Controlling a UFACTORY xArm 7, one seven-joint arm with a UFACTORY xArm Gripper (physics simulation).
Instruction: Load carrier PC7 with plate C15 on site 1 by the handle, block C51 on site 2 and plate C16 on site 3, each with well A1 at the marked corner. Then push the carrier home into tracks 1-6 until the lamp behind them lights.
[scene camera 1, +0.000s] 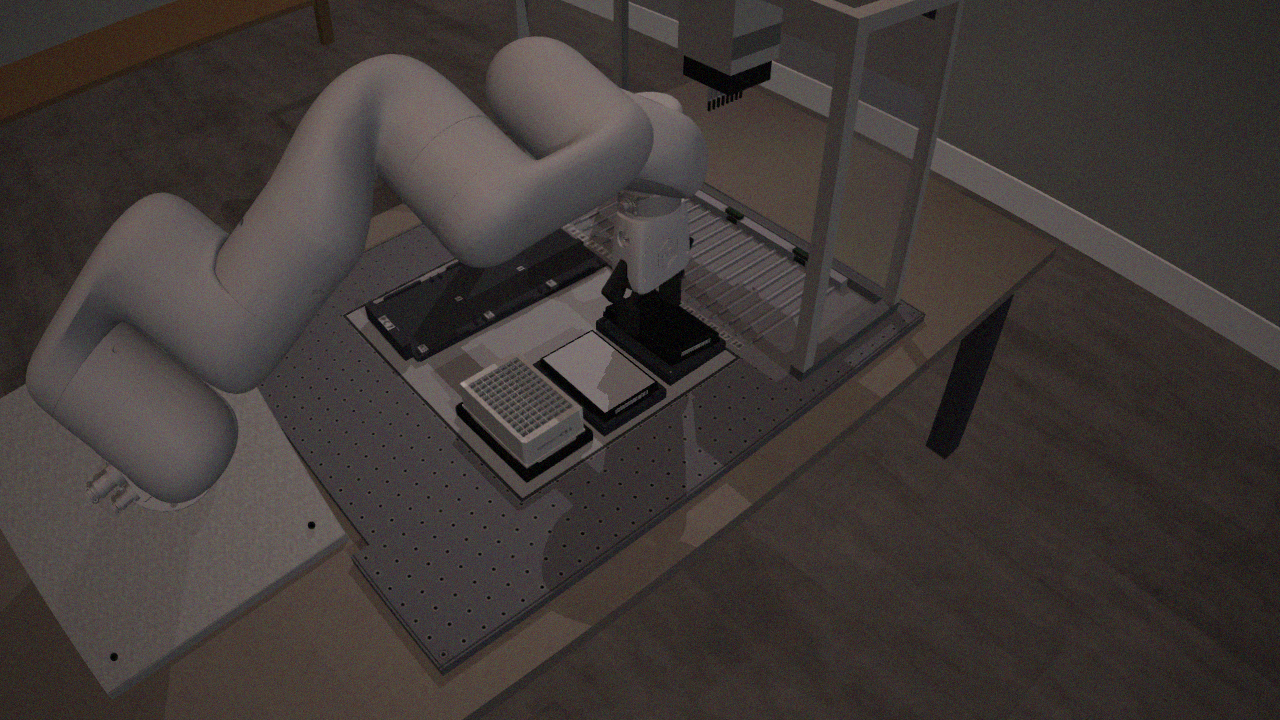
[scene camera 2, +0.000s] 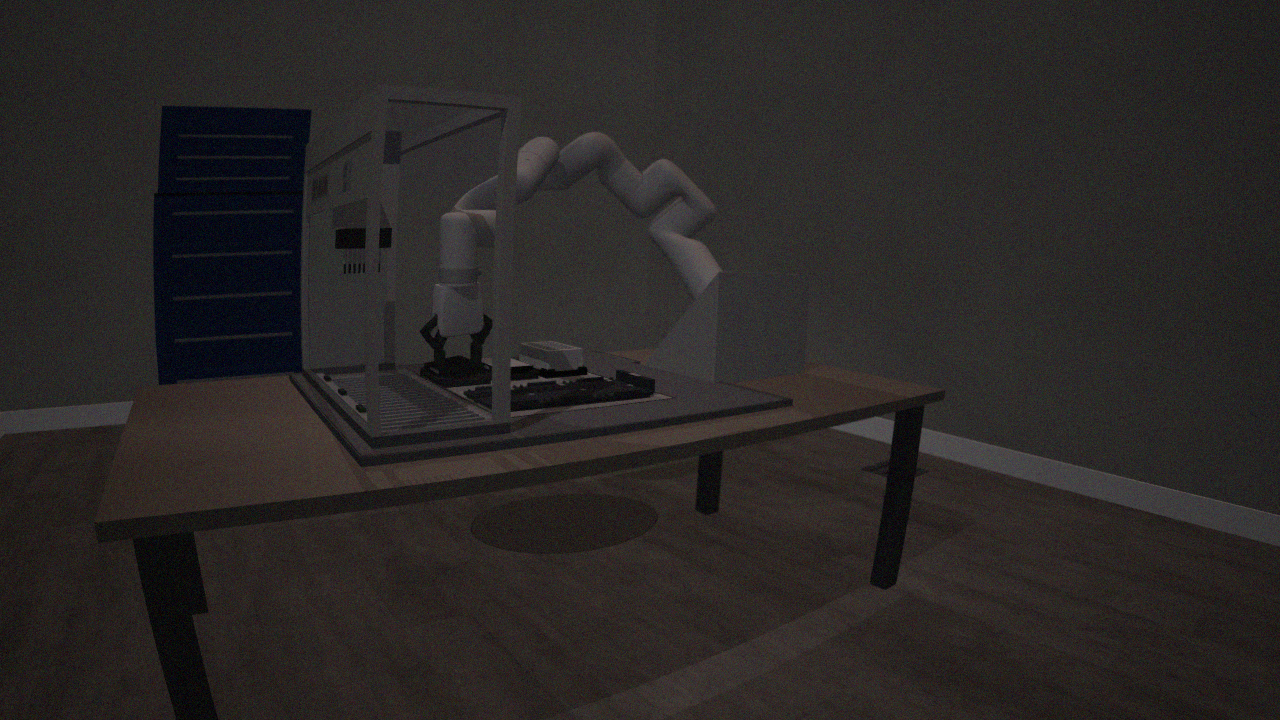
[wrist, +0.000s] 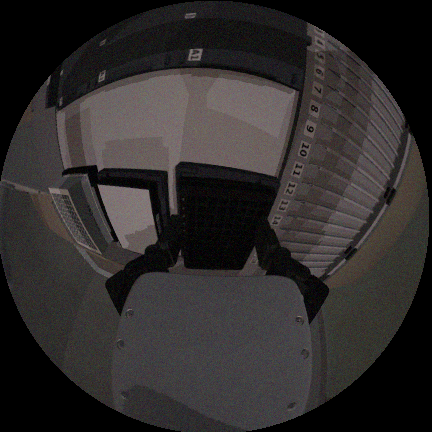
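Seen in the pictures: gripper, fingertip midpoint: (scene camera 1: 649, 316) (scene camera 2: 458, 366) (wrist: 218, 226); arm's base, link origin: (scene camera 2: 724, 312).
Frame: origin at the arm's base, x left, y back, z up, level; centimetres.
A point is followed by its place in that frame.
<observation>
My gripper (scene camera 1: 648, 309) {z -9.8, x -19.2, y -57.8 cm} (scene camera 2: 458, 358) {z -9.8, x -19.2, y -57.8 cm} (wrist: 218, 226) {z -9.8, x -19.2, y -57.8 cm} points down, shut on a black multiwell plate (scene camera 1: 687, 338) {z -9.5, x -25.7, y -57.3 cm} (wrist: 220, 207) {z -10.3, x -17.3, y -58.0 cm}, with a finger at each side. The plate is at its black holder (scene camera 1: 671, 367) {z -10.3, x -26.7, y -52.7 cm}; a gap beneath cannot be made out. A plate with a pale top (scene camera 1: 595, 368) {z -10.0, x -20.0, y -46.3 cm} (wrist: 129, 209) {z -10.1, x -17.6, y -47.6 cm} sits in the middle holder. A white deep-well block (scene camera 1: 522, 409) {z -7.5, x -19.8, y -34.2 cm} (scene camera 2: 552, 355) {z -8.2, x -12.4, y -39.5 cm} (wrist: 75, 215) {z -7.4, x -16.7, y -38.5 cm} sits in the end holder. The long black carrier (scene camera 1: 519, 299) {z -11.6, x -2.2, y -51.1 cm} (scene camera 2: 554, 392) {z -11.6, x 3.6, y -51.9 cm} (wrist: 150, 62) {z -11.6, x -2.8, y -52.4 cm} lies beyond a pale mat; site labels, including A1, show on it. The arm hides part of the carrier in scene camera 1. Plate codes are unreadable.
Numbered tracks (scene camera 1: 747, 268) {z -12.5, x -21.6, y -77.4 cm} (scene camera 2: 411, 404) (wrist: 345, 125) {z -12.7, x -7.6, y -71.4 cm} run beside the mat. Frame posts (scene camera 1: 827, 197) {z 14.4, x -38.9, y -62.9 cm} (scene camera 2: 505, 268) {z 10.6, x 18.1, y -73.0 cm} rise from the deck near the tracks. A pipetting head (scene camera 1: 726, 71) {z 17.2, x -16.2, y -76.6 cm} (scene camera 2: 362, 238) hangs above them. The arm stands on a pale base (scene camera 1: 241, 555) {z -9.7, x -9.7, y -0.3 cm}.
</observation>
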